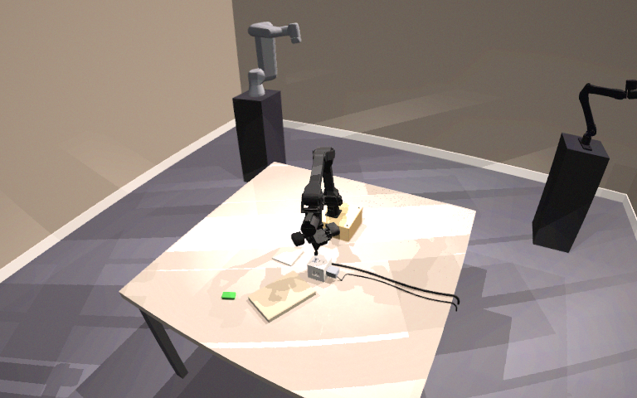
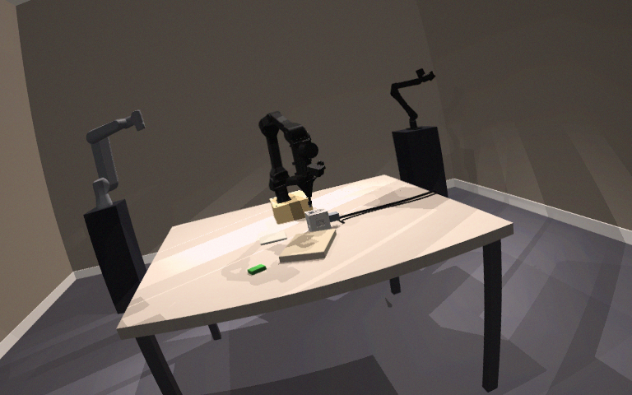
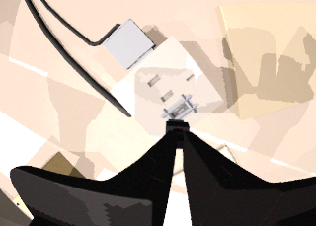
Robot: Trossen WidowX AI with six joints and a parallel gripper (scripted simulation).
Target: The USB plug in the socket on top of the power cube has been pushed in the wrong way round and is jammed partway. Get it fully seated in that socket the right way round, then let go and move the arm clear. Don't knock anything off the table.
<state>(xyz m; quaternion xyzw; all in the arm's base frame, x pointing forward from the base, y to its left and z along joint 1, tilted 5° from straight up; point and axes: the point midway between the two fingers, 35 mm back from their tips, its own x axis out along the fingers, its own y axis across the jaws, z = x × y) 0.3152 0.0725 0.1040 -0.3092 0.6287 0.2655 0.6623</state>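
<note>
Now: the dark USB plug 2 cm below my gripper tip. Round my gripper tip: thin white strip (4 cm behind, 17 cm to the right, 13 cm below); flat tan board (18 cm ahead, 7 cm to the right, 12 cm below); small green block (28 cm ahead, 27 cm to the right, 13 cm below).
</note>
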